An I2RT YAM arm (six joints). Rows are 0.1 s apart.
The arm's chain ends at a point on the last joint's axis. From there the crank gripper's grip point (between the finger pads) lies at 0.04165 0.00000 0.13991 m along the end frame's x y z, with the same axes.
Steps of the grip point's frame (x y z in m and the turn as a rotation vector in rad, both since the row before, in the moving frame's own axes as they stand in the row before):
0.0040 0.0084 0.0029 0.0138 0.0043 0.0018
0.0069 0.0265 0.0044 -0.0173 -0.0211 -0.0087
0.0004 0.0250 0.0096 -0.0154 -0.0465 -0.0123
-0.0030 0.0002 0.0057 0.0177 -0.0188 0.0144
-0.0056 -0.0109 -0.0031 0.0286 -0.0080 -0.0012
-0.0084 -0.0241 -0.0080 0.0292 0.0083 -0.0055
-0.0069 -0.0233 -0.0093 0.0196 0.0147 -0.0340
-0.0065 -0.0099 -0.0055 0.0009 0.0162 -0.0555
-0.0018 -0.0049 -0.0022 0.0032 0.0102 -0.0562
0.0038 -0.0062 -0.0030 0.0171 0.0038 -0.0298
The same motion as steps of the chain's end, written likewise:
0.0034 0.0103 0.0031 0.0138 0.0043 0.0018
0.0099 0.0244 0.0036 -0.0173 -0.0211 -0.0087
0.0069 0.0233 0.0078 -0.0154 -0.0465 -0.0123
-0.0004 0.0021 0.0050 0.0177 -0.0188 0.0144
-0.0045 -0.0068 -0.0034 0.0286 -0.0080 -0.0012
-0.0095 -0.0198 -0.0076 0.0292 0.0083 -0.0055
-0.0089 -0.0191 -0.0086 0.0196 0.0147 -0.0340
-0.0087 -0.0074 -0.0048 0.0009 0.0162 -0.0555
-0.0031 -0.0021 -0.0018 0.0032 0.0102 -0.0562
0.0033 -0.0026 -0.0028 0.0171 0.0038 -0.0298

